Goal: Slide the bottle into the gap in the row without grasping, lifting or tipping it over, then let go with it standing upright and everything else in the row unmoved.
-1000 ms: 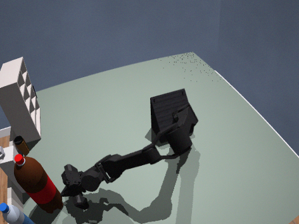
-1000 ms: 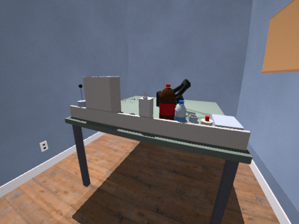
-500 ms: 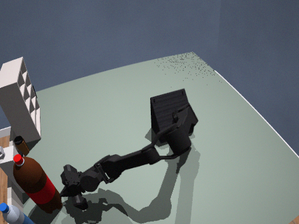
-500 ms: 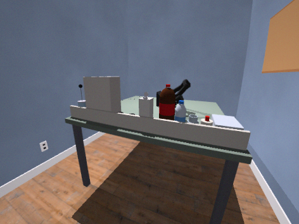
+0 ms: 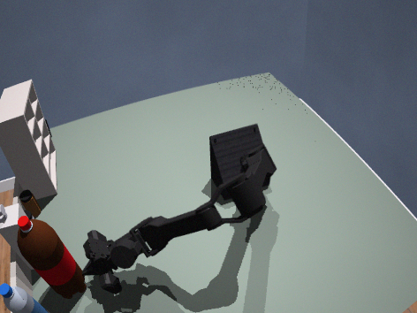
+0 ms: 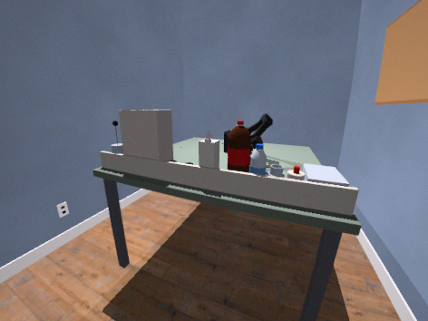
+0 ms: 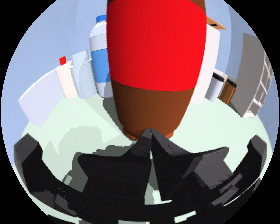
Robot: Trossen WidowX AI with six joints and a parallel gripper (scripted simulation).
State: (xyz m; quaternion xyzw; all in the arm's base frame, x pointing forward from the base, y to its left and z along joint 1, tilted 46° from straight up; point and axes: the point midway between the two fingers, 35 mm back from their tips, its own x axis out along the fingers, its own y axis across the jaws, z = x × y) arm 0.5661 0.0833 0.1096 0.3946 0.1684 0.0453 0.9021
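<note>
My hand is 9 cm short of the brown cola bottle, 1 cm to the left of it and 9 cm below it. From my hand the other things lie so: grey jar: 20 cm ahead, 17 cm to the left; then low white rail: 22 cm ahead, 20 cm to the right, 1 cm below; then blue-capped bottle: 20 cm ahead, 9 cm to the left, 5 cm above.
</note>
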